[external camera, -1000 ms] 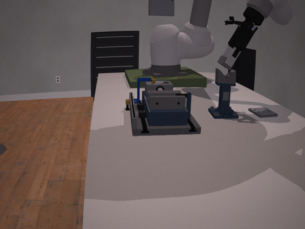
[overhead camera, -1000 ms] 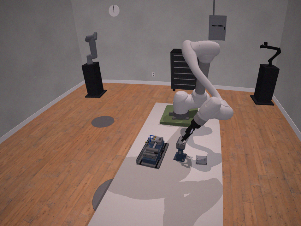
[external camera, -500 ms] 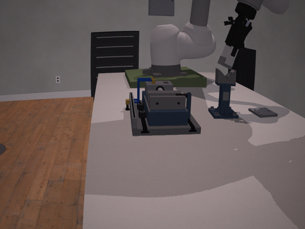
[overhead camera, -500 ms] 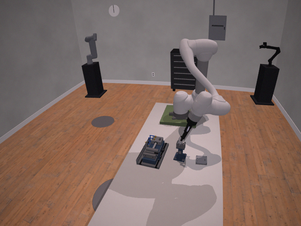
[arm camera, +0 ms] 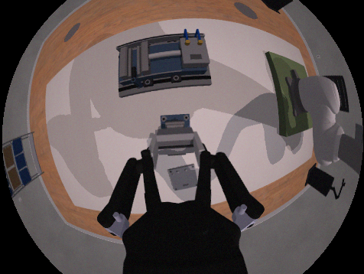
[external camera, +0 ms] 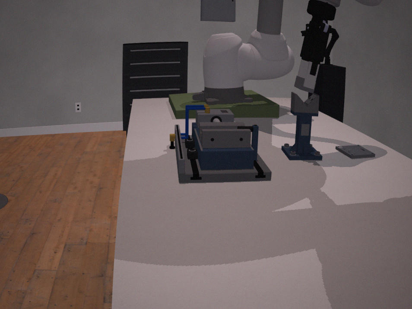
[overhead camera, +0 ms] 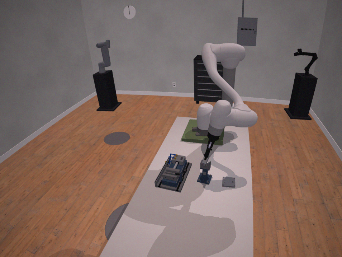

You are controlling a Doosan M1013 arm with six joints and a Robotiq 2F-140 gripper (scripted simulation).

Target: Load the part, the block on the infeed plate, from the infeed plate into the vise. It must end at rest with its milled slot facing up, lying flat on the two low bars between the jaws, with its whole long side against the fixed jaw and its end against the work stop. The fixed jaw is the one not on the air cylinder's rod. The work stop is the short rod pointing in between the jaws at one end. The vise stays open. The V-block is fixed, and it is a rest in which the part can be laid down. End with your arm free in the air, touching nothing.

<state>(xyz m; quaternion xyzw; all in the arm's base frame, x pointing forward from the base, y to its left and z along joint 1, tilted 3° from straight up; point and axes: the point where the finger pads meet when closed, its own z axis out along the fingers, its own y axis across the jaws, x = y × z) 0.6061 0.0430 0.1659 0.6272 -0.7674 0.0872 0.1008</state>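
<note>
Now: the grey part 20 mm below my hand. The rest, counted from my hand: vise: 10 mm behind, 220 mm to the right, 170 mm below.
</note>
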